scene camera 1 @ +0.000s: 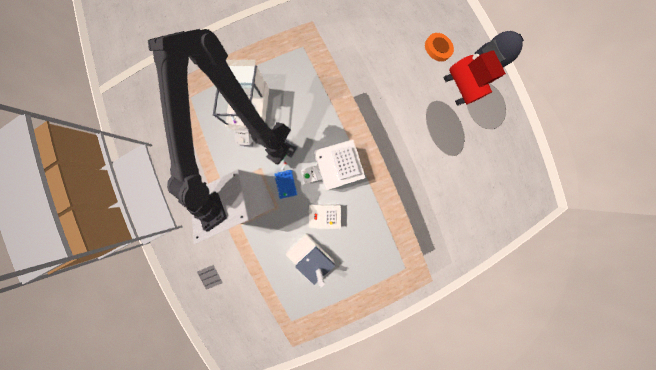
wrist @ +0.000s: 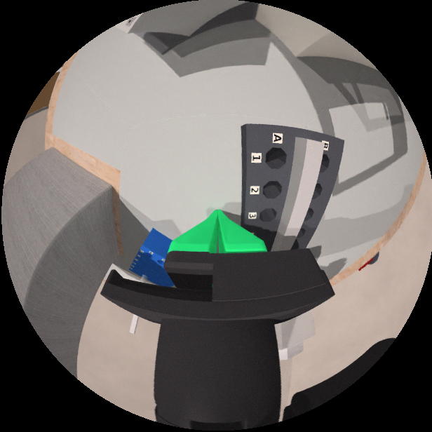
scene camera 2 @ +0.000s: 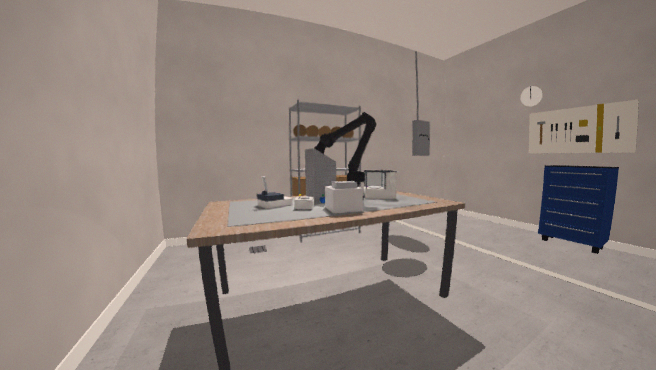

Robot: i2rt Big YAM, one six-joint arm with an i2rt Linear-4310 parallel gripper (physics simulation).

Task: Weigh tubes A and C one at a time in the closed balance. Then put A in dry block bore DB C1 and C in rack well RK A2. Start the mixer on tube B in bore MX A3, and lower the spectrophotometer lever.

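Places are measured from the arm's base along level axes (x right, y ahead, z up), in metres.
Pixels of known places: gripper, fingertip midpoint: [scene camera 1: 281, 157]; arm's base, link origin: [scene camera 1: 212, 211] [scene camera 2: 317, 154].
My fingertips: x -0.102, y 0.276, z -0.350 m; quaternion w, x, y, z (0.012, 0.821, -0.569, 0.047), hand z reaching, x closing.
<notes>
Ahead of a thing's pixels: the offset from my fingertips to its top centre. "pt": to the spot under its first point.
My gripper [wrist: 217, 214] [scene camera 1: 283, 154] is shut with nothing between its green fingertips, low beside a dark two-row rack [wrist: 247, 175] labelled A and B. Row A's wells 1 to 3 look empty. A red-capped tube {dy -0.015, dx +0.049, dz +0.014 m} [scene camera 1: 283, 165] lies by the blue block {dy -0.054, dx +0.131, dz +0.030 m} [scene camera 1: 286, 183] [wrist: 152, 260]; the gripper hides it in the wrist view. Its letter is unreadable. A green cap {dy -0.080, dx +0.172, dz +0.054 m} [scene camera 1: 285, 194] shows at the blue block. The balance [scene camera 1: 243, 75] [scene camera 2: 381, 193] has a framed chamber; a small purple spot [scene camera 1: 235, 121] shows at its front. The spectrophotometer {pt dy -0.151, dx +0.535, dz +0.080 m} [scene camera 1: 314, 265] [scene camera 2: 270, 198] has its white lever {dy -0.147, dx +0.576, dz +0.201 m} [scene camera 1: 320, 278] [scene camera 2: 264, 185] raised.
A large white device {dy +0.167, dx +0.190, dz +0.170 m} [scene camera 1: 325, 175] [scene camera 2: 344, 200] with a gridded top stands right of the gripper. A small white device {dy +0.021, dx +0.369, dz +0.070 m} [scene camera 1: 320, 225] [scene camera 2: 303, 204] has red and yellow spots. The grey arm pedestal [scene camera 1: 252, 192] [wrist: 65, 225] stands left of the blue block.
</notes>
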